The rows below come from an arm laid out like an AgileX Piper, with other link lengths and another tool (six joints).
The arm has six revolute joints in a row. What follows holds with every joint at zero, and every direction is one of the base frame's.
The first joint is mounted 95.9 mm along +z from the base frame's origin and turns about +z.
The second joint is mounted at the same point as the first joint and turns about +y.
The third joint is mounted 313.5 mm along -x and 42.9 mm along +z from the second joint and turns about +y.
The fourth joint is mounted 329.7 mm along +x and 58.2 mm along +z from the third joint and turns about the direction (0.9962, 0, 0.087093).
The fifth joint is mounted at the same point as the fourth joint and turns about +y.
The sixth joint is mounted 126.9 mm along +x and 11.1 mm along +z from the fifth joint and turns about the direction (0.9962, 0, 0.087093).
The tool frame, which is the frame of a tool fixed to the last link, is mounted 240.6 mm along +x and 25 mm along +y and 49.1 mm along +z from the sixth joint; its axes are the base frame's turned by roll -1.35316, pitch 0.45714 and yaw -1.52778 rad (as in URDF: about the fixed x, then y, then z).
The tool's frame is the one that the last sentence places.
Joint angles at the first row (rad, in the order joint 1, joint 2, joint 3, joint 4, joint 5, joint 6):
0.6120, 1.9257, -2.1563, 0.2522, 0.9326, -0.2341
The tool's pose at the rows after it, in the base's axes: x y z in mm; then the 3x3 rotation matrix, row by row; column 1 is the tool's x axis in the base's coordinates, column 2 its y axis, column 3 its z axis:
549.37, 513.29, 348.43; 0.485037, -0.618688, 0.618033; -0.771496, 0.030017, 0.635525; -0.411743, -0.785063, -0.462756
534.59, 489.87, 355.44; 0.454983, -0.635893, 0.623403; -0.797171, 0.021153, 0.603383; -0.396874, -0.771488, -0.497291
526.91, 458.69, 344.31; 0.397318, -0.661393, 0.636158; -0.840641, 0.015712, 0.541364; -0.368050, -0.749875, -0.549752
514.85, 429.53, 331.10; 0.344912, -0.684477, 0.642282; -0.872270, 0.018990, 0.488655; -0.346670, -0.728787, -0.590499
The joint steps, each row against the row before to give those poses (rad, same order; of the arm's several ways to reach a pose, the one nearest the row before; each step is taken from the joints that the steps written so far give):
0.0000, -0.0507, 0.0001, 0.0019, 0.0530, 0.0068
0.0000, -0.0484, 0.0022, -0.0458, 0.0771, 0.0445
0.0000, -0.0510, 0.0411, -0.0701, 0.0610, 0.0575
0.0000, -0.0713, 0.0877, -0.0507, 0.0280, 0.0458

